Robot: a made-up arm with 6 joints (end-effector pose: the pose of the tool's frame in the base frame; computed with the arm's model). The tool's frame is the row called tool. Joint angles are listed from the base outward.
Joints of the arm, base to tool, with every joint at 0 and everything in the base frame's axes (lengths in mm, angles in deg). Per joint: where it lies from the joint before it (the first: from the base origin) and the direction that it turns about. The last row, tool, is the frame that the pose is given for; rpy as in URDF.
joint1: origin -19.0 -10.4 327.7 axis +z
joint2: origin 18.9 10.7 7.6 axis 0.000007 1 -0.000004
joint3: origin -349.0 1.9 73.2 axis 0.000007 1 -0.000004
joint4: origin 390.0 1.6 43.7 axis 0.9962 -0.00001 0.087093
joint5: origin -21.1 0.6 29.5 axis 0.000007 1 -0.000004
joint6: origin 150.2 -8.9 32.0 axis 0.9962 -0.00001 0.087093
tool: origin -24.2 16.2 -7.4 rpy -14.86 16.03 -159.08
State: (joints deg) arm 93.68 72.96 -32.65 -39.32 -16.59 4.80
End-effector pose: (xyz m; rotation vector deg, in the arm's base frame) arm -0.1188 0.4113 0.4613 -7.40 -19.07 -49.46
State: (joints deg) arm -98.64 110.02 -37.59 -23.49 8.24 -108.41
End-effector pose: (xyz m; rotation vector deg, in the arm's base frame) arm -0.0792 -0.4364 0.1884 -121.50 -2.95 -110.50
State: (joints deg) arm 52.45 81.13 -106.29 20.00 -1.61 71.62
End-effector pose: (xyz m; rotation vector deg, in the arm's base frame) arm 0.2508 0.3288 1.0064 -4.47 114.87 -42.86
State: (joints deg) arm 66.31 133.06 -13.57 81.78 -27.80 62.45
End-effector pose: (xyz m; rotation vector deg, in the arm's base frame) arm 0.1316 0.0789 0.0978 22.79 -67.41 112.81
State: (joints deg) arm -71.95 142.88 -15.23 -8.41 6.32 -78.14
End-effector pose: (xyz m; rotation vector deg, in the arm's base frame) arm 0.0174 -0.0997 0.0496 -101.45 59.90 -85.02
